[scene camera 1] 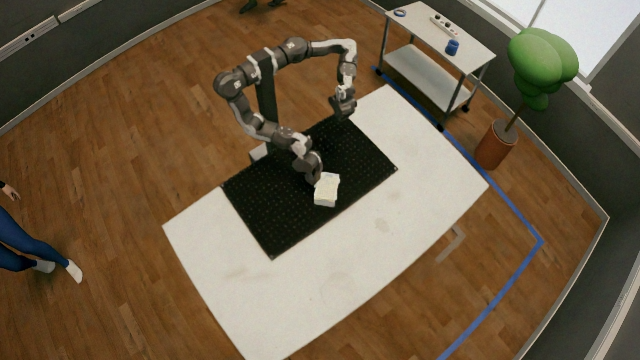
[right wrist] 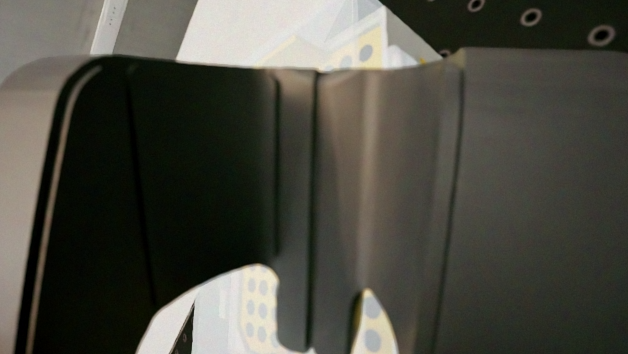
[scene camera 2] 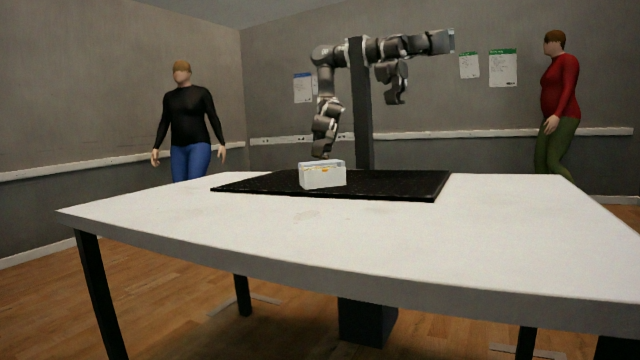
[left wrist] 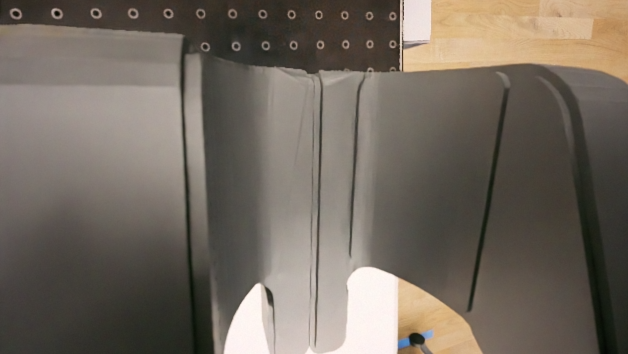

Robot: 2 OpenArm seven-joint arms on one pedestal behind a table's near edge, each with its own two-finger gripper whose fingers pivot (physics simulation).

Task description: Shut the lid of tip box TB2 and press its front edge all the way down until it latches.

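Note:
Tip box TB2 (scene camera 1: 327, 191) (scene camera 2: 323, 178) (right wrist: 401, 36) stands upright on the black perforated mat (scene camera 1: 260, 220) (scene camera 2: 400, 192). Its clear lid (scene camera 2: 330, 163) lies over the yellow tip rack; whether its front edge is latched cannot be told. My right gripper (scene camera 1: 313, 181) (scene camera 2: 321, 156) (right wrist: 310, 347) is shut and empty, pointing down at the box's upper left edge in scene camera 1; whether it touches the lid cannot be told. In the right wrist view its fingers hide much of the box. My left gripper (scene camera 1: 343, 116) (scene camera 2: 395, 102) (left wrist: 312, 347) is shut and empty, raised away from the box.
The mat lies on a white table (scene camera 1: 320, 300) (scene camera 2: 250, 235). In scene camera 1 a cart (scene camera 1: 472, 57) holding a blue cup (scene camera 1: 452, 47) and a potted plant (scene camera 1: 495, 145) stand beyond the table. Two people (scene camera 2: 190, 117) (scene camera 2: 562, 90) stand behind it in scene camera 2.

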